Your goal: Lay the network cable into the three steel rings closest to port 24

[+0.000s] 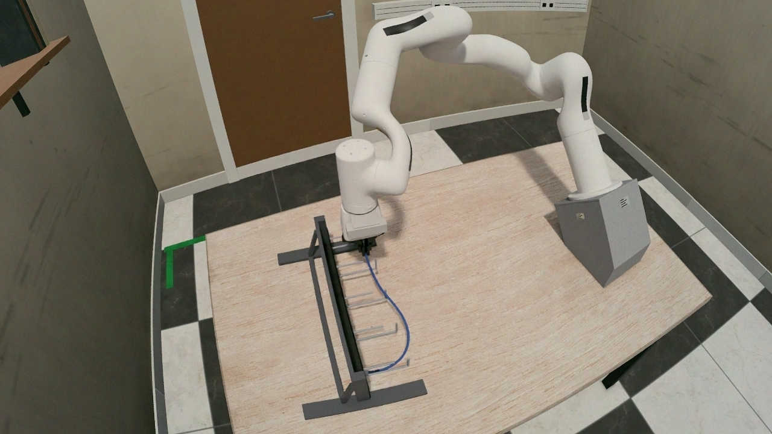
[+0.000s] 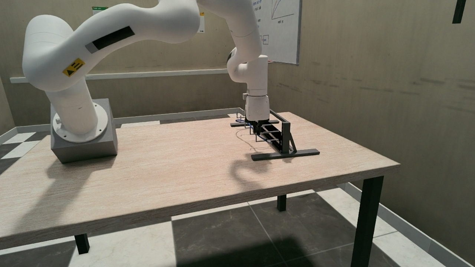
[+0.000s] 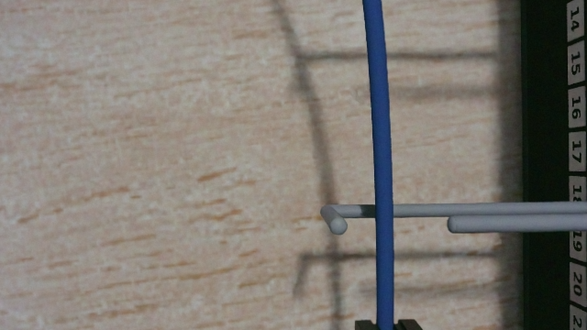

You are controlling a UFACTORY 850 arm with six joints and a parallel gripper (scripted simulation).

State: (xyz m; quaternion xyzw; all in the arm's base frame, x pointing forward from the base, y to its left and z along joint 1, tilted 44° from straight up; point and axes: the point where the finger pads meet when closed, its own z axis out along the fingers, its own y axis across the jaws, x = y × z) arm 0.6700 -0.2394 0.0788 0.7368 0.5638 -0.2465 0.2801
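Now: hand 1 cm past the plug, 11 cm to the left of it and 2 cm above it. From my hand the other things lie so: dark patch panel: 13 cm ahead, 12 cm to the left, 2 cm below.
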